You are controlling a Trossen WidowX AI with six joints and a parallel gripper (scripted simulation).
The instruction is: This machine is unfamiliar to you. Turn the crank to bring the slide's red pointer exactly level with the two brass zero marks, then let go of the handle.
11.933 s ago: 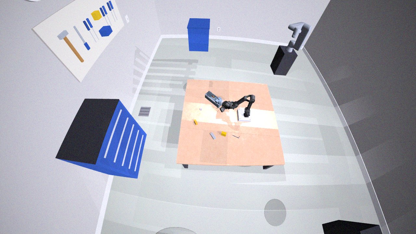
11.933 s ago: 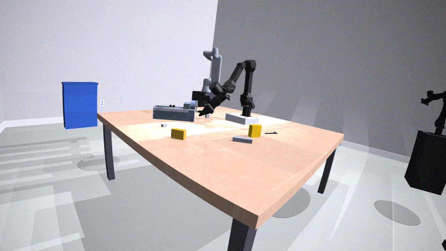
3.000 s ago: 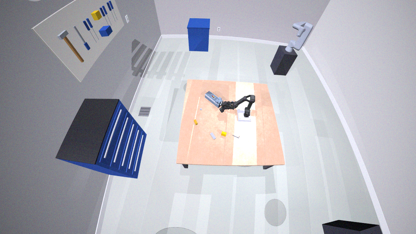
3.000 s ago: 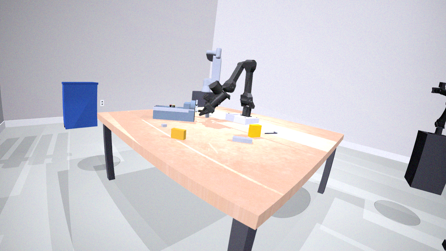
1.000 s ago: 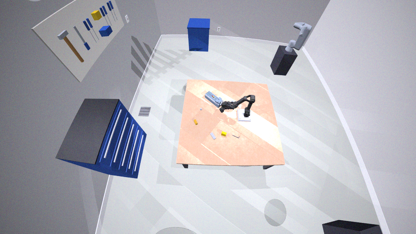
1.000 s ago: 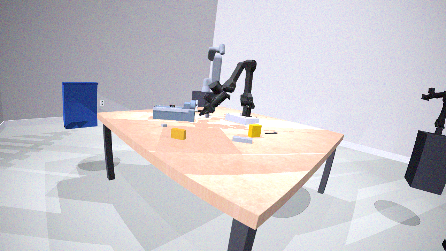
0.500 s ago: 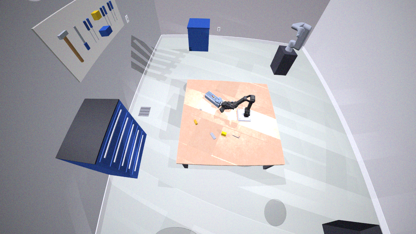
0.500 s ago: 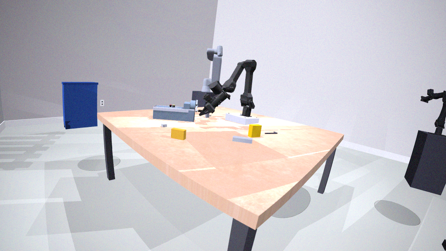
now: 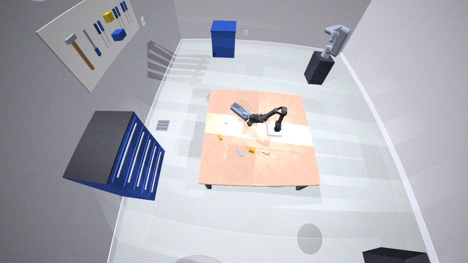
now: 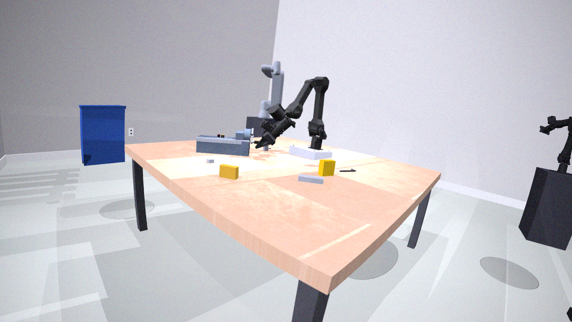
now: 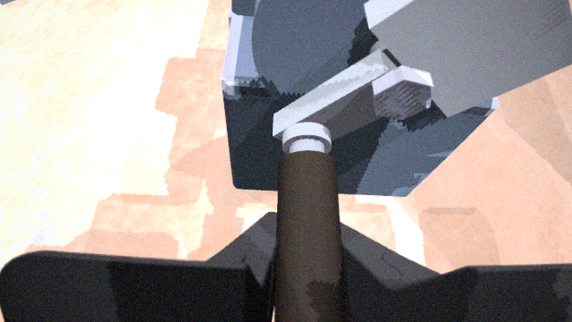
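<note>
The crank is 4 cm above my gripper tip, 1 cm to the right of it and 1 cm behind it. Also, from my gripper tip: red pointer: 15 cm to the right, 12 cm ahead, 4 cm above; grey cube: 28 cm ahead, 3 cm below, 2 cm to the left; dark brown handle: 3 cm above, 1 cm to the left, 1 cm behind.
</note>
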